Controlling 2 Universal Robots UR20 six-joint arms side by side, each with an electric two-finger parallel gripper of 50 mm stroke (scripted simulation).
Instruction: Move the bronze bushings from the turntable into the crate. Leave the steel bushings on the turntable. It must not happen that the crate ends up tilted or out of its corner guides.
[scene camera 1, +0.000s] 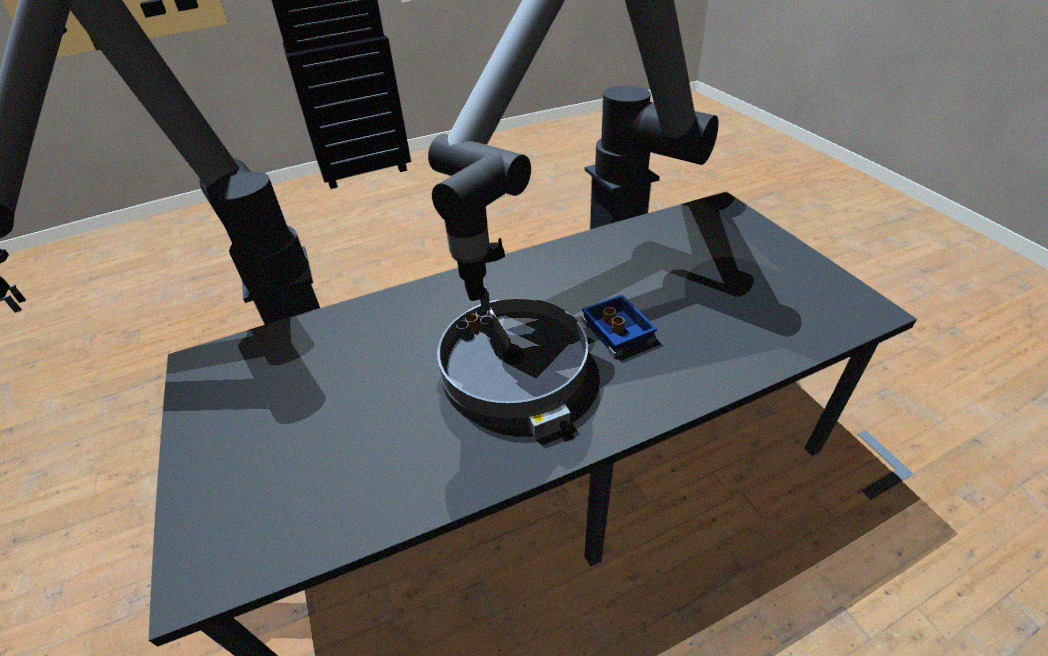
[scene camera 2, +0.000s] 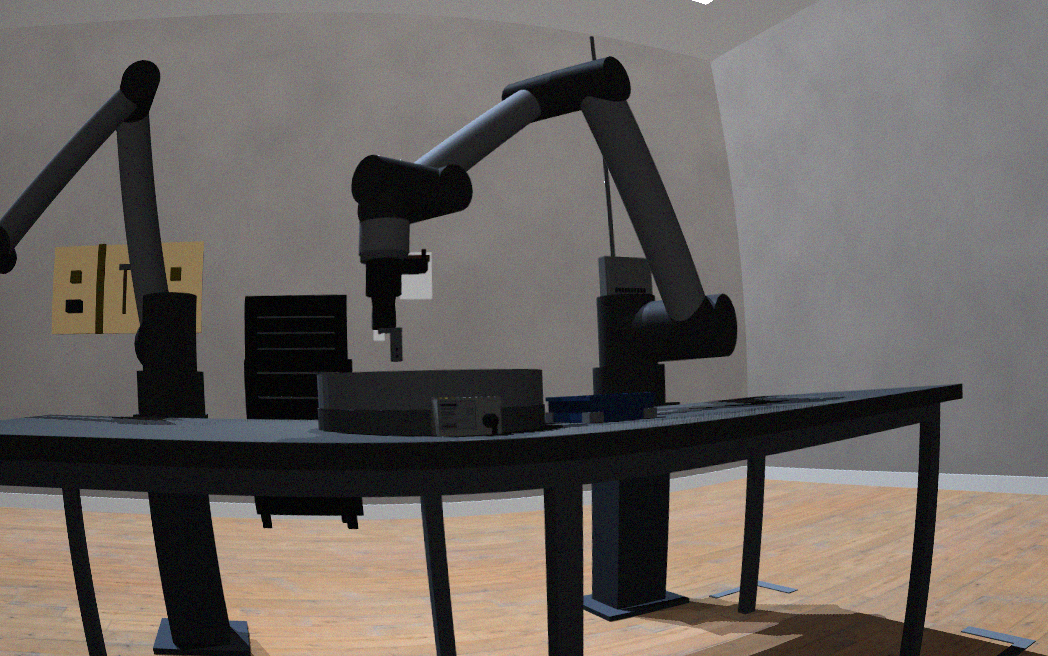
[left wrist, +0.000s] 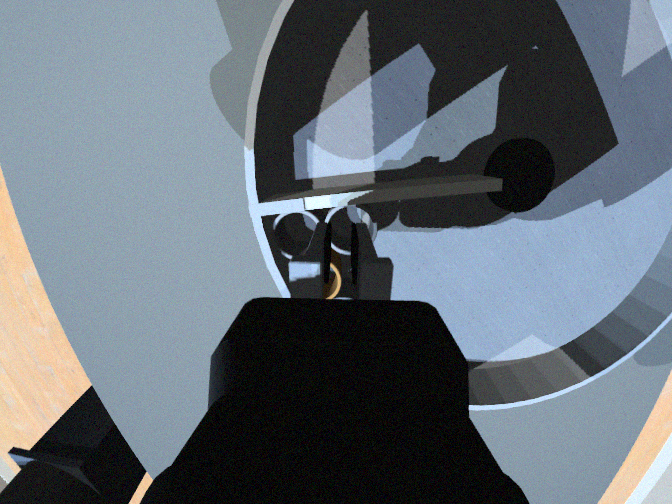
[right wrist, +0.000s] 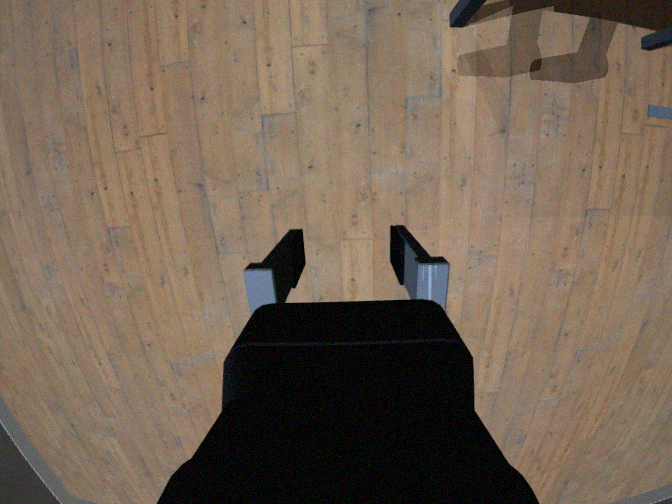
Labels:
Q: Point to a steel bushing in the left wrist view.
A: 372, 226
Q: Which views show my left gripper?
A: Scene camera 1, scene camera 2 and the left wrist view only.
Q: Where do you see a steel bushing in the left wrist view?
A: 284, 243

